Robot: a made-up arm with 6 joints. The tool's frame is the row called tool. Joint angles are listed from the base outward.
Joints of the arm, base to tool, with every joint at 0 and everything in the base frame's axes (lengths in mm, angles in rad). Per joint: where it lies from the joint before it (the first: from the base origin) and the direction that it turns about. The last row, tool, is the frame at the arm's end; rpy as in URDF.
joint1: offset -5.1 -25.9 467.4 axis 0 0 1
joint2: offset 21.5 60.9 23.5 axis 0 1 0
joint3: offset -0.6 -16.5 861.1 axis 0 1 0
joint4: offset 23.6 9.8 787.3 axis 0 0 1
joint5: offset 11.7 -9.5 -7.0 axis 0 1 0
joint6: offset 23.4 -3.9 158.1 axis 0 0 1
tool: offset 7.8 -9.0 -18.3 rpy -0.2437 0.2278 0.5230
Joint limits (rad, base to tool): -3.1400..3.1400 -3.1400..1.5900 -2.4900..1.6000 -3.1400..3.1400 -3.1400..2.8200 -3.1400..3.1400
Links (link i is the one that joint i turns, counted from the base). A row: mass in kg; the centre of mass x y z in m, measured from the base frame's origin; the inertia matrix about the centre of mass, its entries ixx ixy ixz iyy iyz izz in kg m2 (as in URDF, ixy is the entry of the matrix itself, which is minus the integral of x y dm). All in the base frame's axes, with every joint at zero. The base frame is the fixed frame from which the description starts. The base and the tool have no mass.
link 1: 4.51; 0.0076 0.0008 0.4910; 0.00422 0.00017 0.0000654 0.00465 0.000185 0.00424
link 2: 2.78; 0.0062 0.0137 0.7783; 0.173 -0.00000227 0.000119 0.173 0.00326 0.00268
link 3: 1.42; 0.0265 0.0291 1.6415; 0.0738 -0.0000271 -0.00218 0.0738 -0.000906 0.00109
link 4: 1.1; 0.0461 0.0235 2.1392; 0.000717 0 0 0.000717 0 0.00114
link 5: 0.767; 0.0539 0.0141 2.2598; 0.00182 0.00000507 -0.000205 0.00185 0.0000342 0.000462
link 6: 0.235; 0.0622 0.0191 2.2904; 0.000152 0 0 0.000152 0 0.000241
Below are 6 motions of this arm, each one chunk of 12 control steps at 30 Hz.
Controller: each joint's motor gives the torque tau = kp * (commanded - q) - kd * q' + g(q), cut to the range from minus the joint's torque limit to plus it. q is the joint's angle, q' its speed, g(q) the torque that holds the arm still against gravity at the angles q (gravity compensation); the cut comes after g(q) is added. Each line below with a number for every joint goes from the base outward.
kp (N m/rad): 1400 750 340 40 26 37
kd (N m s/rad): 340 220 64 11 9.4 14
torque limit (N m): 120 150 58 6.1 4.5 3.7
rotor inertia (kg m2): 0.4 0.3 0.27 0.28 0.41 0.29
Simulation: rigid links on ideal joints. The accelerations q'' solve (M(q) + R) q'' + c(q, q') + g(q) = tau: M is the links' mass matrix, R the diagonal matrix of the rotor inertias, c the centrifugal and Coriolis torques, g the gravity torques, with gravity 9.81 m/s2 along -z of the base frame. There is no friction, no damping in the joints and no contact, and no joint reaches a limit. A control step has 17 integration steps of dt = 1/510 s. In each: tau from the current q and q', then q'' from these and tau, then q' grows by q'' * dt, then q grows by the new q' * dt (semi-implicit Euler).
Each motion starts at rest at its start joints. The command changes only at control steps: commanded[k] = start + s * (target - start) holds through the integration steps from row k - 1 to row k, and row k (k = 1, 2, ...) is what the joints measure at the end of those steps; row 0 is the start. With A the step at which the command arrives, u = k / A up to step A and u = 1 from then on. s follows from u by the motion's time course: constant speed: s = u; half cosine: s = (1 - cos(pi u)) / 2; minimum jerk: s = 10 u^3 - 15 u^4 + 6 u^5; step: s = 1 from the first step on.
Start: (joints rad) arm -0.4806 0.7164 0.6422 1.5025 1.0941 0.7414
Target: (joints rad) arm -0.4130 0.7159 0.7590 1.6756 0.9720 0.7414
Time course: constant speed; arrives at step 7
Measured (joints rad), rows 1 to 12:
1: -0.4798 0.7160 0.6439 1.5040 1.0934 0.7414
2: -0.4779 0.7154 0.6478 1.5081 1.0915 0.7414
3: -0.4749 0.7148 0.6537 1.5147 1.0883 0.7414
4: -0.4710 0.7142 0.6614 1.5236 1.0839 0.7414
5: -0.4663 0.7138 0.6708 1.5345 1.0783 0.7414
6: -0.4610 0.7136 0.6815 1.5471 1.0715 0.7414
7: -0.4550 0.7134 0.6933 1.5612 1.0637 0.7414
8: -0.4493 0.7137 0.7044 1.5750 1.0557 0.7414
9: -0.4443 0.7143 0.7141 1.5874 1.0480 0.7414
10: -0.4400 0.7150 0.7224 1.5982 1.0409 0.7414
11: -0.4363 0.7156 0.7293 1.6076 1.0342 0.7414
12: -0.4331 0.7161 0.7351 1.6158 1.0282 0.7414

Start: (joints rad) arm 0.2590 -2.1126 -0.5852 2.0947 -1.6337 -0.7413
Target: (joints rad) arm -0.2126 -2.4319 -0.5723 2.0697 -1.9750 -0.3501
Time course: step
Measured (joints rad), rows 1 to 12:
1: 0.2427 -2.1308 -0.5643 2.0923 -1.6408 -0.7338
2: 0.1958 -2.1554 -0.5528 2.0878 -1.6575 -0.7124
3: 0.1414 -2.1813 -0.5490 2.0865 -1.6803 -0.6831
4: 0.0932 -2.2068 -0.5497 2.0871 -1.7050 -0.6540
5: 0.0517 -2.2312 -0.5527 2.0875 -1.7293 -0.6271
6: 0.0159 -2.2538 -0.5568 2.0872 -1.7523 -0.6024
7: -0.0150 -2.2745 -0.5612 2.0864 -1.7736 -0.5799
8: -0.0416 -2.2933 -0.5653 2.0851 -1.7932 -0.5595
9: -0.0645 -2.3101 -0.5689 2.0837 -1.8110 -0.5408
10: -0.0843 -2.3251 -0.5719 2.0821 -1.8272 -0.5239
11: -0.1014 -2.3383 -0.5743 2.0806 -1.8418 -0.5084
12: -0.1162 -2.3500 -0.5761 2.0792 -1.8551 -0.4943

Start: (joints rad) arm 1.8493 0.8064 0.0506 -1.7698 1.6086 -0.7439
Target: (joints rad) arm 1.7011 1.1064 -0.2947 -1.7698 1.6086 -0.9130
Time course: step
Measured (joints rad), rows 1 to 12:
1: 1.8379 0.8328 -0.0032 -1.7716 1.6086 -0.7508
2: 1.8203 0.8606 -0.0543 -1.7735 1.6084 -0.7635
3: 1.8042 0.8860 -0.0961 -1.7744 1.6080 -0.7764
4: 1.7903 0.9091 -0.1301 -1.7746 1.6078 -0.7885
5: 1.7782 0.9302 -0.1579 -1.7745 1.6076 -0.7996
6: 1.7678 0.9493 -0.1807 -1.7740 1.6075 -0.8097
7: 1.7587 0.9665 -0.1993 -1.7734 1.6075 -0.8189
8: 1.7509 0.9821 -0.2146 -1.7727 1.6076 -0.8272
9: 1.7441 0.9960 -0.2272 -1.7720 1.6077 -0.8349
10: 1.7383 1.0085 -0.2376 -1.7714 1.6078 -0.8418
11: 1.7332 1.0197 -0.2462 -1.7707 1.6079 -0.8482
12: 1.7288 1.0297 -0.2534 -1.7702 1.6080 -0.8540

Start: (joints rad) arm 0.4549 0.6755 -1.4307 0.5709 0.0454 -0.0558
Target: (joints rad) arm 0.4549 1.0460 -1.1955 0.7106 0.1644 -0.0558
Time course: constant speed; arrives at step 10
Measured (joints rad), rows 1 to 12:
1: 0.4550 0.6773 -1.4303 0.5717 0.0452 -0.0558
2: 0.4550 0.6822 -1.4277 0.5739 0.0450 -0.0558
3: 0.4551 0.6903 -1.4221 0.5775 0.0452 -0.0558
4: 0.4552 0.7017 -1.4133 0.5823 0.0461 -0.0558
5: 0.4552 0.7160 -1.4016 0.5883 0.0480 -0.0558
6: 0.4553 0.7330 -1.3874 0.5953 0.0510 -0.0558
7: 0.4553 0.7524 -1.3709 0.6032 0.0550 -0.0558
8: 0.4553 0.7739 -1.3528 0.6119 0.0601 -0.0558
9: 0.4553 0.7973 -1.3332 0.6212 0.0662 -0.0558
10: 0.4553 0.8224 -1.3125 0.6311 0.0730 -0.0558
11: 0.4552 0.8471 -1.2914 0.6407 0.0808 -0.0558
12: 0.4551 0.8703 -1.2717 0.6493 0.0892 -0.0558

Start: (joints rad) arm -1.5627 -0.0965 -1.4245 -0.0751 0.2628 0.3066
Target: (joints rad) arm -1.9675 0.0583 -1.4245 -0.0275 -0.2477 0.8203
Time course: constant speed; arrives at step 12
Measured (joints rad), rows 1 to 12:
1: -1.5665 -0.0958 -1.4250 -0.0753 0.2615 0.3086
2: -1.5741 -0.0939 -1.4257 -0.0752 0.2575 0.3139
3: -1.5853 -0.0908 -1.4265 -0.0747 0.2502 0.3225
4: -1.5994 -0.0867 -1.4271 -0.0736 0.2397 0.3341
5: -1.6161 -0.0816 -1.4275 -0.0721 0.2261 0.3485
6: -1.6350 -0.0755 -1.4278 -0.0703 0.2097 0.3654
7: -1.6559 -0.0687 -1.4279 -0.0681 0.1907 0.3846
8: -1.6785 -0.0612 -1.4279 -0.0656 0.1694 0.4059
9: -1.7026 -0.0531 -1.4278 -0.0629 0.1460 0.4291
10: -1.7280 -0.0444 -1.4277 -0.0599 0.1207 0.4541
11: -1.7544 -0.0352 -1.4276 -0.0568 0.0937 0.4806
12: -1.7819 -0.0256 -1.4274 -0.0536 0.0651 0.5086

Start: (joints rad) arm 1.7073 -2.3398 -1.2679 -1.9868 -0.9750 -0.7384
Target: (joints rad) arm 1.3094 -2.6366 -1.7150 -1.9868 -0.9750 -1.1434
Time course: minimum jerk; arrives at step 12
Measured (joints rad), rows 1 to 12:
1: 1.7071 -2.3398 -1.2680 -1.9868 -0.9750 -0.7385
2: 1.7053 -2.3402 -1.2690 -1.9871 -0.9751 -0.7392
3: 1.7005 -2.3414 -1.2725 -1.9879 -0.9755 -0.7416
4: 1.6909 -2.3445 -1.2805 -1.9893 -0.9763 -0.7469
5: 1.6756 -2.3505 -1.2949 -1.9912 -0.9776 -0.7559
6: 1.6544 -2.3602 -1.3168 -1.9934 -0.9794 -0.7692
7: 1.6279 -2.3739 -1.3465 -1.9955 -0.9814 -0.7867
8: 1.5978 -2.3916 -1.3829 -1.9971 -0.9833 -0.8079
9: 1.5659 -2.4126 -1.4239 -1.9978 -0.9847 -0.8317
10: 1.5346 -2.4354 -1.4669 -1.9975 -0.9853 -0.8565
11: 1.5058 -2.4586 -1.5087 -1.9962 -0.9848 -0.8810
12: 1.4803 -2.4807 -1.5469 -1.9942 -0.9832 -0.9041

